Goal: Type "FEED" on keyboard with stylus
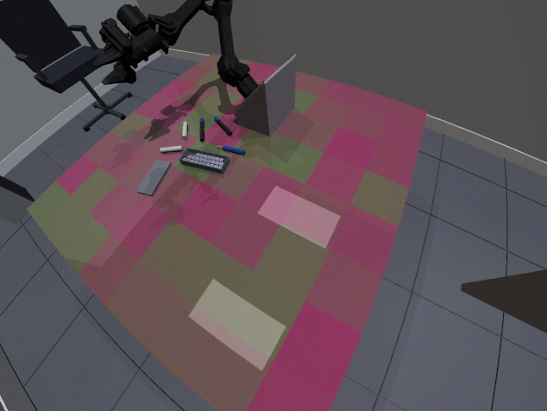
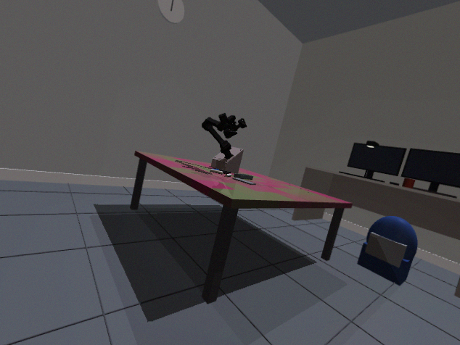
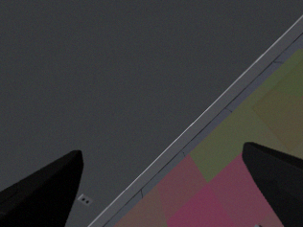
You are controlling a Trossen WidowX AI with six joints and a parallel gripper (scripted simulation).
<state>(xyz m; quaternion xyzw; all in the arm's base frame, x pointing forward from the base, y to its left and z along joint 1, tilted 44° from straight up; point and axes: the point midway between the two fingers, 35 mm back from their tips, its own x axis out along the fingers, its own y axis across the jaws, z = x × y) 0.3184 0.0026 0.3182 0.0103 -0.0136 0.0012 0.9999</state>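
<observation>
Now: the blue stylus 340 mm below my gripper tip, 220 mm to the left of it and 170 mm behind it. Also, from my gripper tip: grey slab (340 mm below, 80 mm ahead, 60 mm to the left).
</observation>
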